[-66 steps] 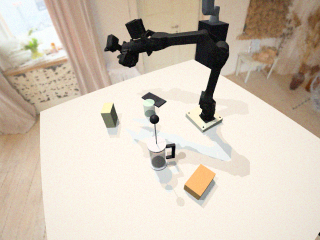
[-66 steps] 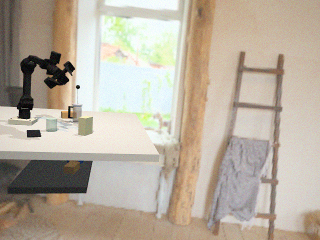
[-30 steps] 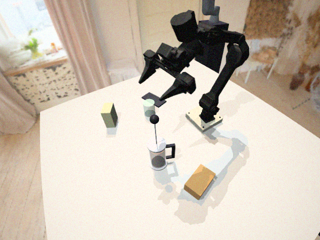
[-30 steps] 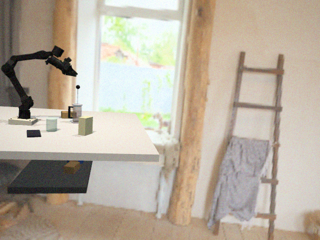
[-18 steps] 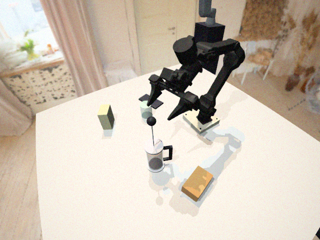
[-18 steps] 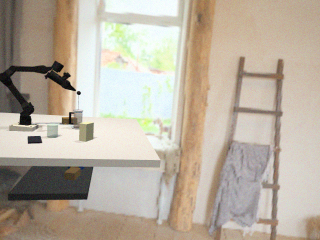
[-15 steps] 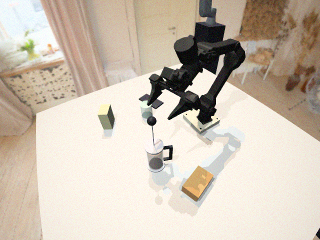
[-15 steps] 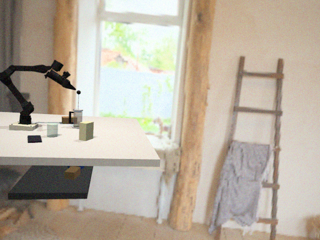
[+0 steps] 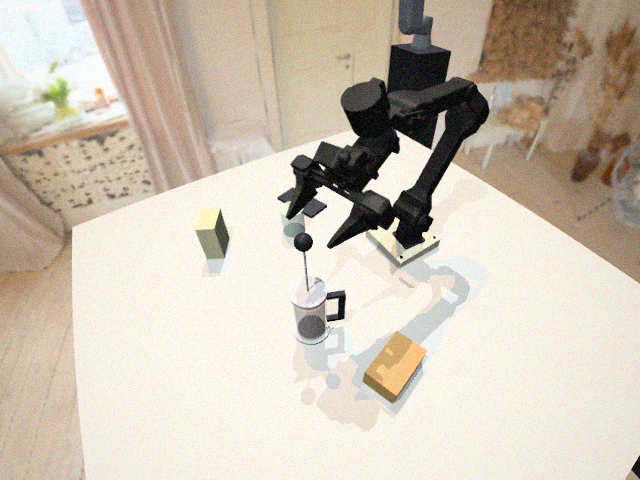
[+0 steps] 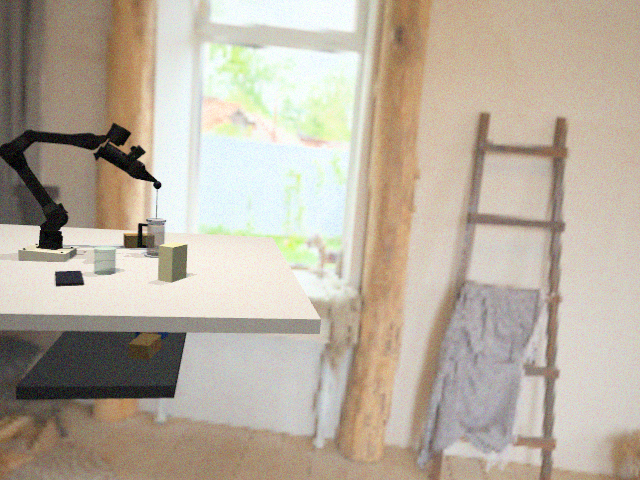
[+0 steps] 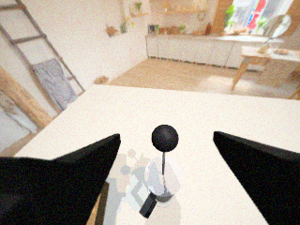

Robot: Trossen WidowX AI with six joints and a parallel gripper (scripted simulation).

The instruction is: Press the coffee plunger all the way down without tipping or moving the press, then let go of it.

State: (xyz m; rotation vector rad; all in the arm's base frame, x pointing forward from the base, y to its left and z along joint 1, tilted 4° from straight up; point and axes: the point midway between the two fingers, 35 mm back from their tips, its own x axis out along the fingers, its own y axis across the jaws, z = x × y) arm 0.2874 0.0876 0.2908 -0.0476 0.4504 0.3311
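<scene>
The glass coffee press is 10 mm behind my gripper tip, 10 mm to the left of it and 150 mm below it. Round my gripper tip: pale yellow-green block (140 mm ahead, 330 mm to the right, 230 mm below).
</scene>
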